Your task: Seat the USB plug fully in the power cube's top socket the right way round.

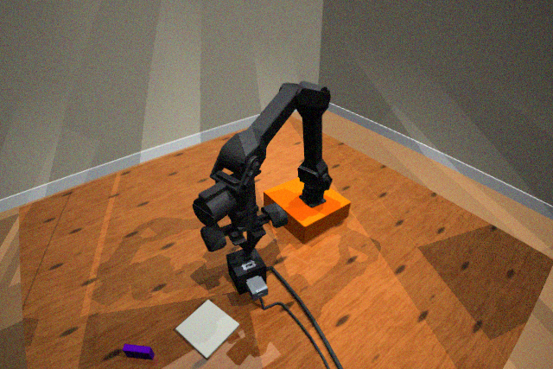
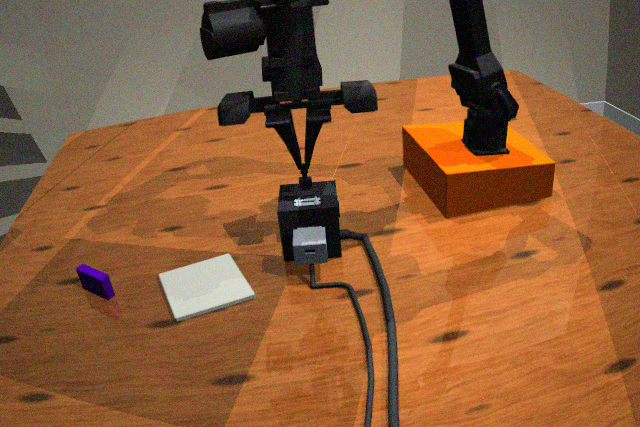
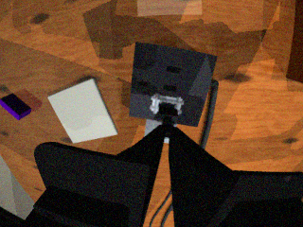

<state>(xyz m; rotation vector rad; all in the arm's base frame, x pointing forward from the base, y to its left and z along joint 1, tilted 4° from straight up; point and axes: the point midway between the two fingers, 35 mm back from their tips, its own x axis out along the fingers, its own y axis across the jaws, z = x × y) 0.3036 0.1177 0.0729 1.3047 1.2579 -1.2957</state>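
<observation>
Right now the dark USB plug is 20 mm below my gripper tip. Also, from my gripper tip: silver-framed socket: 50 mm below; white pad: 150 mm ahead, 120 mm below, 50 mm to the left; purple block: 300 mm ahead, 110 mm below, 40 mm to the left.
</observation>
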